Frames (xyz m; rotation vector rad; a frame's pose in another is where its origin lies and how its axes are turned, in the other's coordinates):
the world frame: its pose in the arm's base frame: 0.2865 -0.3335 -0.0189 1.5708 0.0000 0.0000
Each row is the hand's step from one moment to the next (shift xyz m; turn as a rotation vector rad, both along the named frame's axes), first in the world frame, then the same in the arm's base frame.
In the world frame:
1: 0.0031 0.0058 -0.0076 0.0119 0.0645 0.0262
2: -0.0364 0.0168 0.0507 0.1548 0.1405 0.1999
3: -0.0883 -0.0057 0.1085 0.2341 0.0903 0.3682
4: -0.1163 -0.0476 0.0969 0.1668 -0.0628 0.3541
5: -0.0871 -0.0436 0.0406 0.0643 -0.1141 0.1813
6: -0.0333 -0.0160 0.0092 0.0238 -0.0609 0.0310
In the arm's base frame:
1: 0.0031 0.0076 0.0058 0.0119 -0.0262 0.0645
2: -0.0364 -0.0507 0.0168 0.1548 -0.1999 0.1405
3: -0.0883 -0.1085 -0.0057 0.2341 -0.3682 0.0903
4: -0.1163 -0.0969 -0.0476 0.1668 -0.3541 -0.0628
5: -0.0871 -0.0406 -0.0436 0.0643 -0.1813 -0.1141
6: -0.0333 -0.0092 -0.0160 0.0238 -0.0310 -0.0609

